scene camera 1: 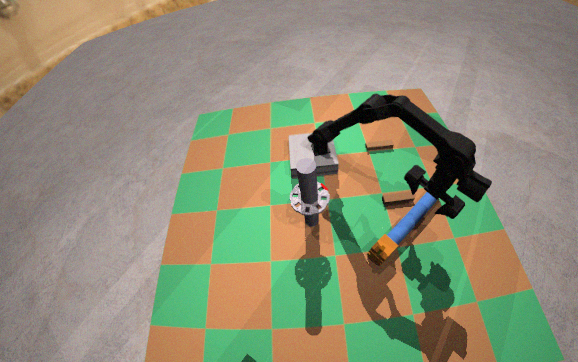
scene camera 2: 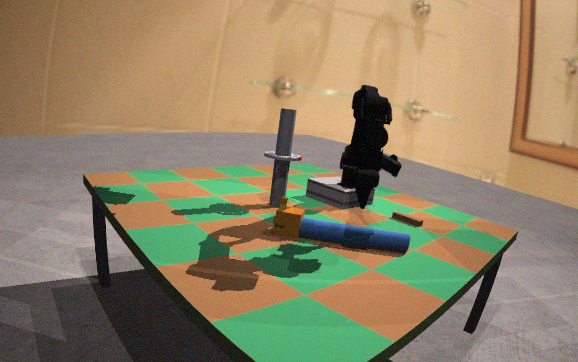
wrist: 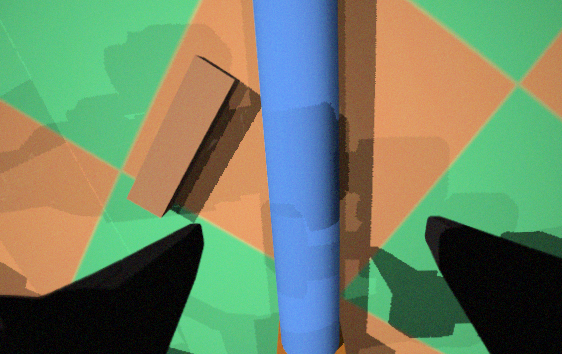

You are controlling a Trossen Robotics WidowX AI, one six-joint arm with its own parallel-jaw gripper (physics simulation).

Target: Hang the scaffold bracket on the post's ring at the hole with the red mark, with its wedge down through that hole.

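The bracket's blue tube [scene camera 1: 411, 218] [scene camera 2: 355, 236] [wrist: 302, 150] lies nearly flat on the table. Its orange head [scene camera 1: 389, 246] [scene camera 2: 292, 222] points toward the post's side of the table. A small yellow-orange wedge [scene camera 2: 283, 203] sticks up at the head in scene camera 2. My gripper [scene camera 1: 434, 200] [scene camera 2: 363, 206] [wrist: 313, 230] is open above the tube, with a fingertip to each side of it and gaps between. The grey post [scene camera 1: 309, 186] [scene camera 2: 285, 132] stands upright and carries a pale ring [scene camera 1: 295, 201] [scene camera 2: 270, 155] with holes. The red mark [scene camera 1: 324, 187] [scene camera 2: 300, 158] is on the ring's edge.
A brown block [scene camera 1: 398, 200] [wrist: 185, 135] lies close beside the tube. Another brown block [scene camera 1: 380, 148] lies farther back. The arm's grey base block [scene camera 1: 300, 145] [scene camera 2: 327, 193] is behind the post. The checkered table top [scene camera 1: 240, 295] [scene camera 2: 310, 320] has open edges.
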